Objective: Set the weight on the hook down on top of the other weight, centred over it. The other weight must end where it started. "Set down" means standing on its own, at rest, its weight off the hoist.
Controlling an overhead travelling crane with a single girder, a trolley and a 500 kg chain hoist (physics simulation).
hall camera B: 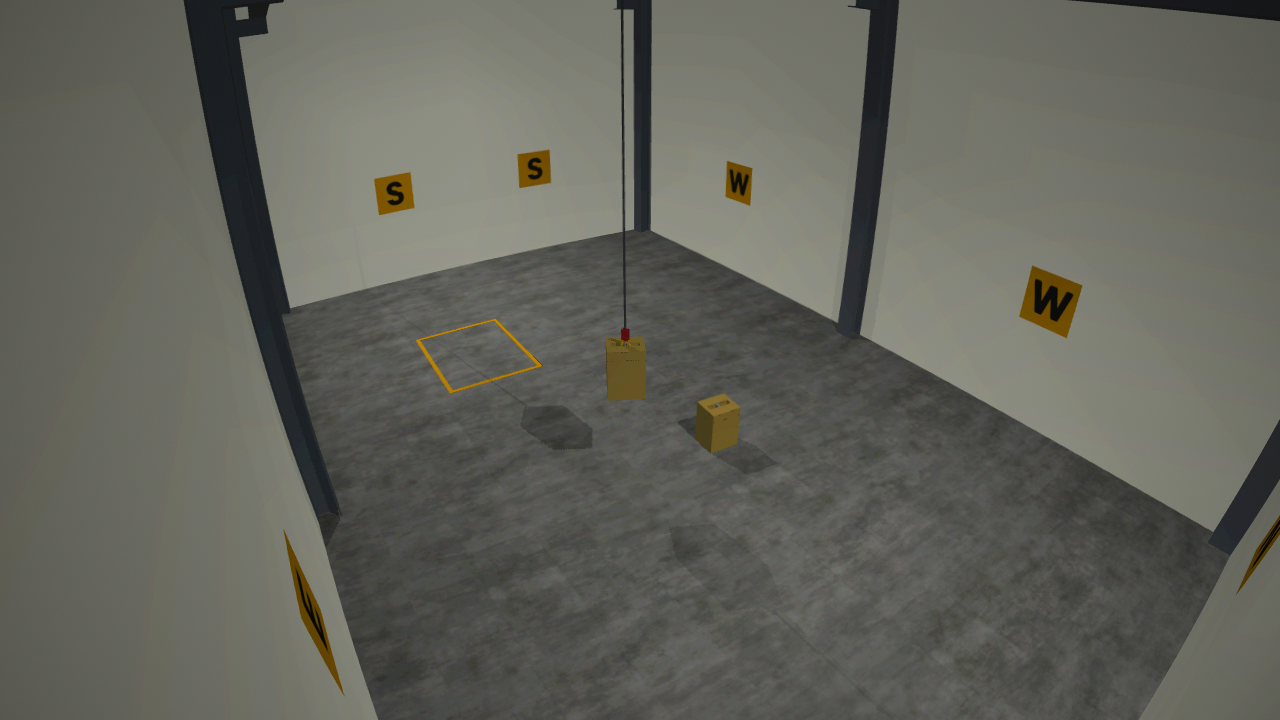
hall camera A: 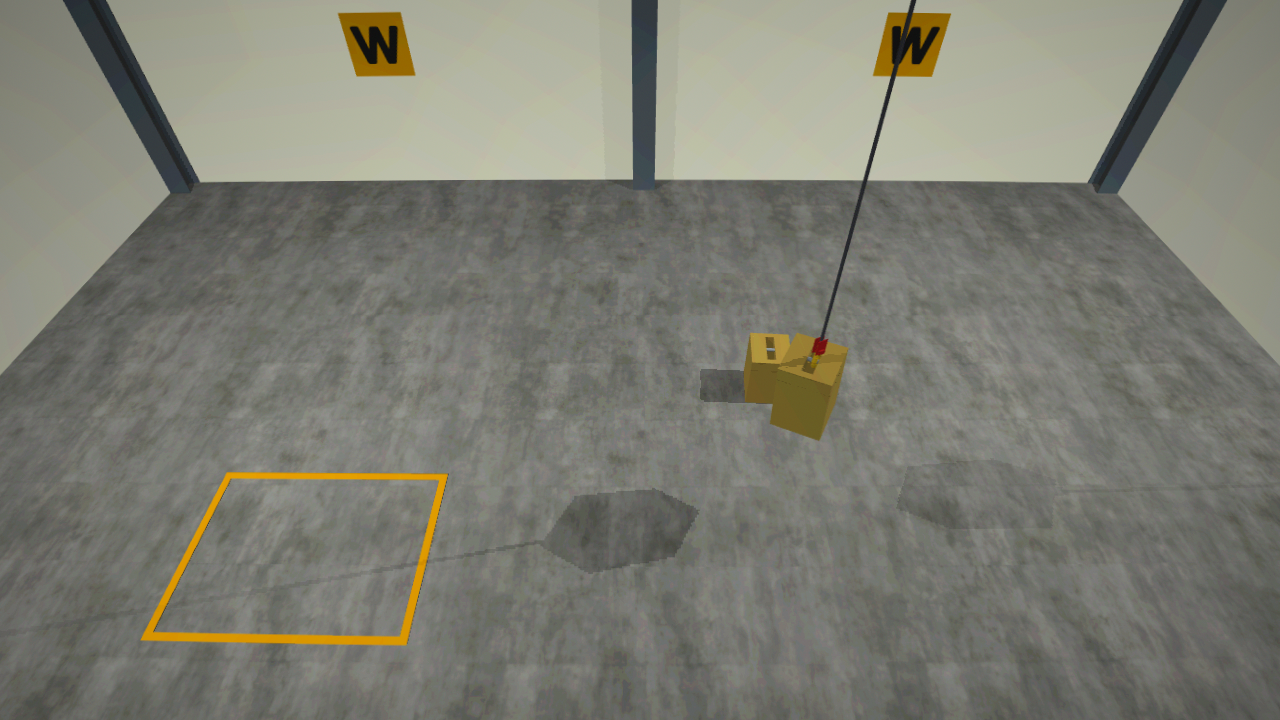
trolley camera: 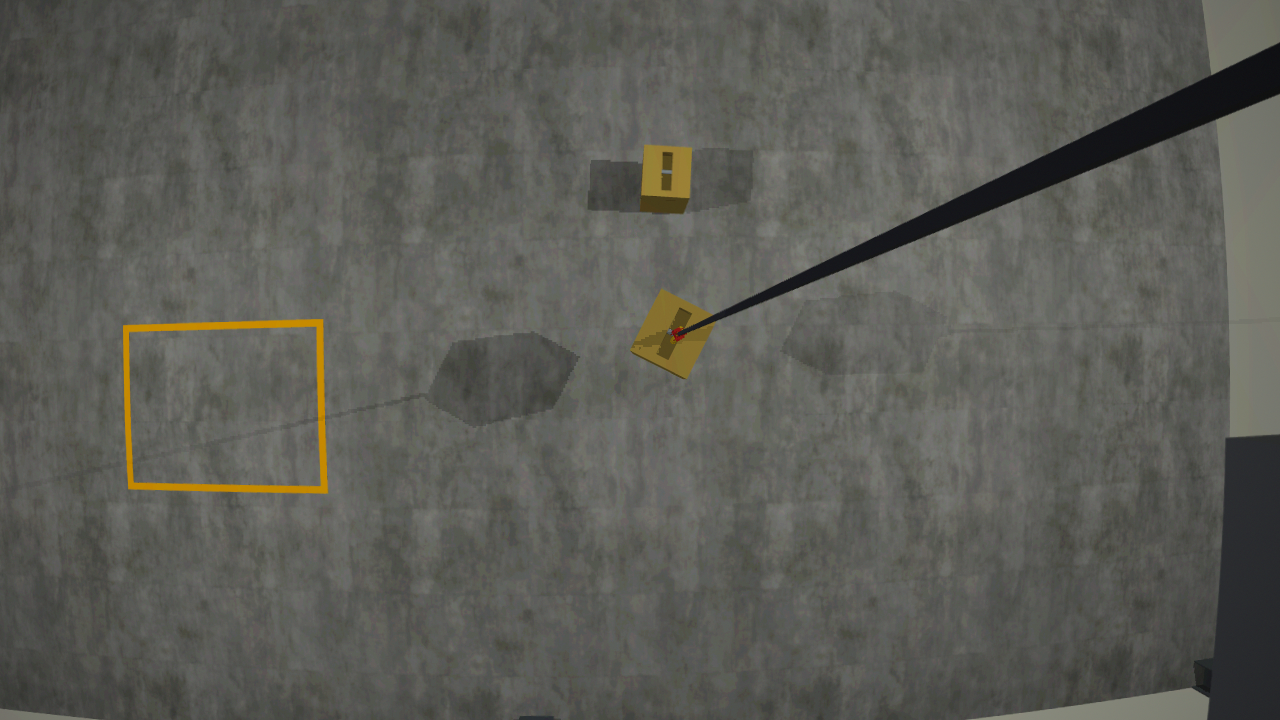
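The hook, my gripper (hall camera A: 819,345) (hall camera B: 624,334) (trolley camera: 677,334), is a small red block at the chain's end and holds a yellow weight (hall camera A: 805,404) (hall camera B: 625,376) (trolley camera: 690,354). This weight hangs upright, clear of the floor, and is turned at an angle to the other weight. The other yellow weight (hall camera A: 759,381) (hall camera B: 717,428) (trolley camera: 681,180) stands upright on the floor. In the trolley view it is straight above the hanging weight in the picture, with floor between them. In the hall camera A view the hanging weight partly hides it.
An orange marked rectangle (hall camera A: 335,476) (hall camera B: 434,365) (trolley camera: 223,325) lies on the floor, at the left in the trolley view. Two shadows of the hanging weight lie on the floor, one either side of it in the trolley view. Walls and dark columns bound the hall.
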